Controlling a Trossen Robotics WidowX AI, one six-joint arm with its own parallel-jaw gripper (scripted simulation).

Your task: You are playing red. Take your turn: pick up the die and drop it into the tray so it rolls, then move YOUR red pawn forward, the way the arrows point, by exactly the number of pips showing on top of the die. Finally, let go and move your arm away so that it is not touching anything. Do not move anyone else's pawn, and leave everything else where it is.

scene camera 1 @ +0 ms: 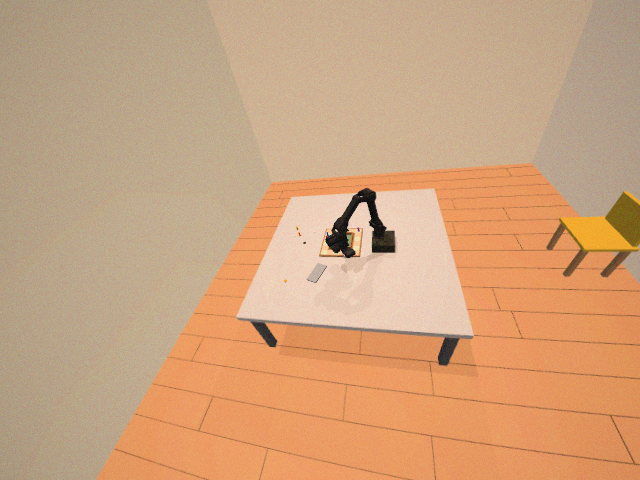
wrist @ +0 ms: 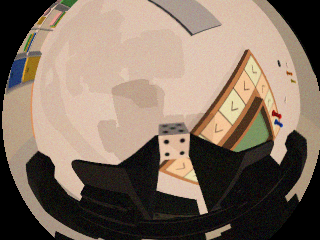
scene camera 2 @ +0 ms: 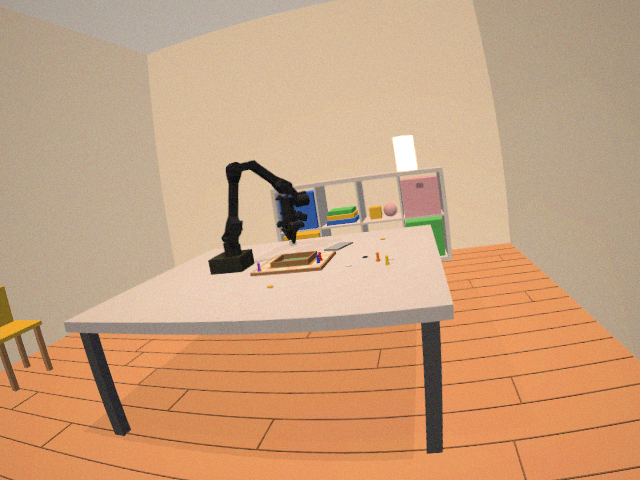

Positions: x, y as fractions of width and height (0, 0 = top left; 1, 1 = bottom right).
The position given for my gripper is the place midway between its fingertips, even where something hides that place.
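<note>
My gripper (wrist: 0.54, 0.58) is holding a white die (wrist: 0.55, 0.58).
</note>
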